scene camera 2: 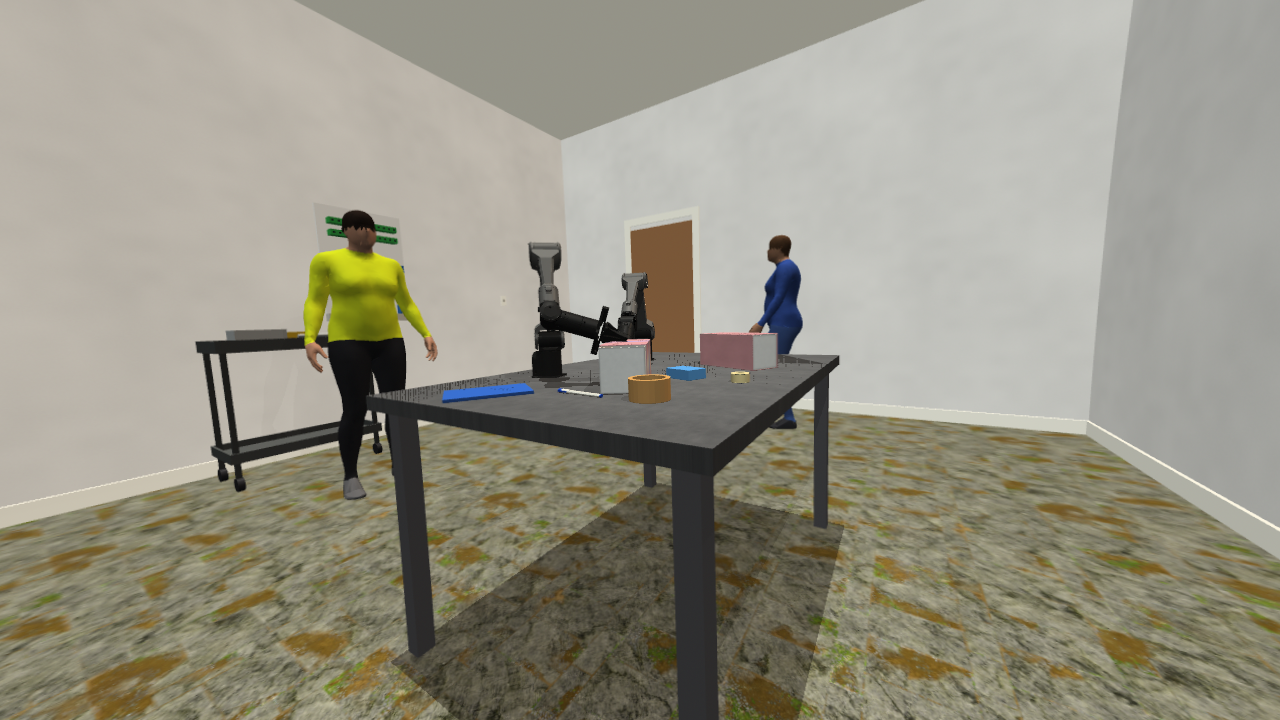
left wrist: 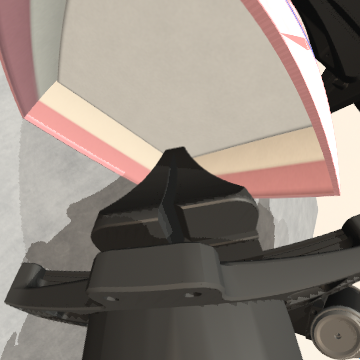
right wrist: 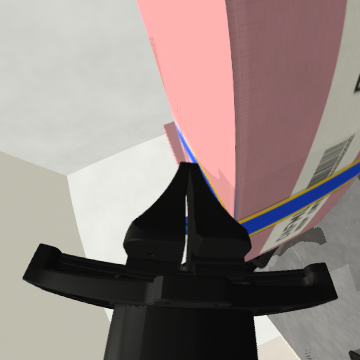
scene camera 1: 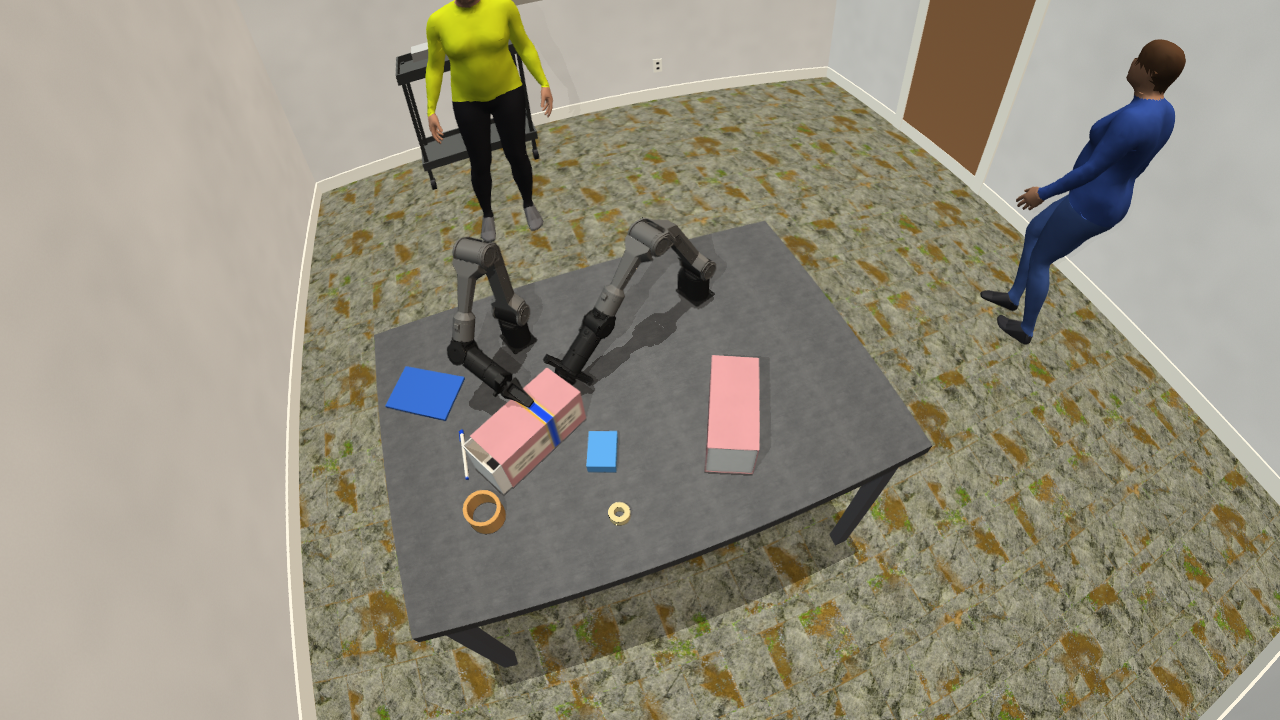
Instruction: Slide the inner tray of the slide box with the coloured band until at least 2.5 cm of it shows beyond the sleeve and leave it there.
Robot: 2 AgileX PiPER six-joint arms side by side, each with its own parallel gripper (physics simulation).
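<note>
The pink slide box (scene camera 1: 505, 431) (right wrist: 200, 60) with the blue band (scene camera 1: 554, 432) (right wrist: 300, 201) lies obliquely left of the table's middle. Its pale inner tray (scene camera 1: 484, 470) (scene camera 2: 615, 370) shows a short stretch beyond the sleeve at the lower left end. In the left wrist view, the tray's other end face (left wrist: 175, 75) sits recessed inside the sleeve. My left gripper (left wrist: 176, 160) is shut, its tips at the lower edge of that face; whether they touch is unclear. My right gripper (scene camera 1: 529, 402) (right wrist: 187, 172) is shut, its tips against the sleeve's edge beside the band.
A pink box without a band (scene camera 1: 733, 402) (scene camera 2: 726, 351) stands at the right. A small blue box (scene camera 1: 602, 449), a yellow ring (scene camera 1: 610, 513), an orange ring (scene camera 1: 487, 526) (scene camera 2: 648, 392), a white pen (scene camera 1: 464, 456) and a flat blue item (scene camera 1: 425, 392) lie around the banded box.
</note>
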